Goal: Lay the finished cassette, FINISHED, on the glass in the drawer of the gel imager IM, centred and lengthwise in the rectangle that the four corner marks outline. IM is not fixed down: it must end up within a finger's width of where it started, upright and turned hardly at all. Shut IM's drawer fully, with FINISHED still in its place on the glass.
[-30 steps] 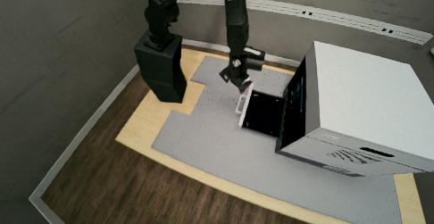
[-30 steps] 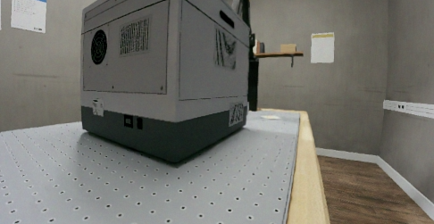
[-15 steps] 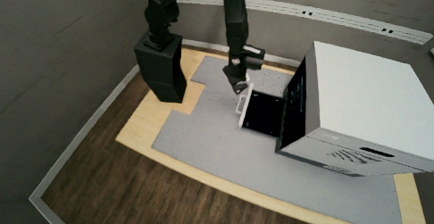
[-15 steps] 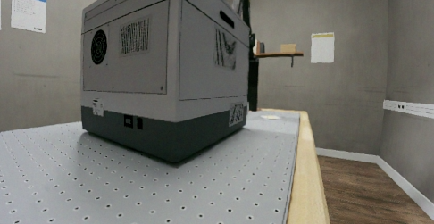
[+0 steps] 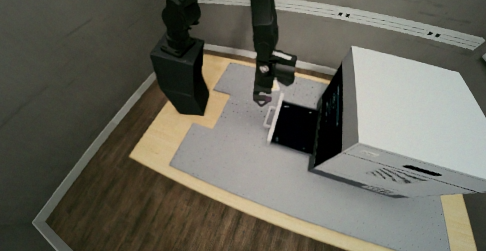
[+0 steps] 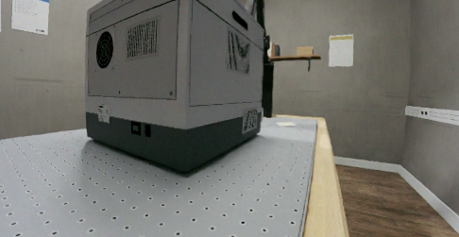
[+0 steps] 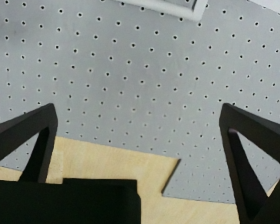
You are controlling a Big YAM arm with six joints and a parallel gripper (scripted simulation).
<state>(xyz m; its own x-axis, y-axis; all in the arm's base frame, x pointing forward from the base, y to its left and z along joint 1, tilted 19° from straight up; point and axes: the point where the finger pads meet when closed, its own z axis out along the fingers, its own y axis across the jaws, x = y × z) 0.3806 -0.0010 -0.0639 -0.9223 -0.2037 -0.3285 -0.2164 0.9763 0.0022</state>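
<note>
My gripper is now 240 mm to the right of the cassette FINISHED, 200 mm above it and 10 mm past it. The rest, counted from my hand: drawer (190 mm ahead, 160 mm below).
</note>
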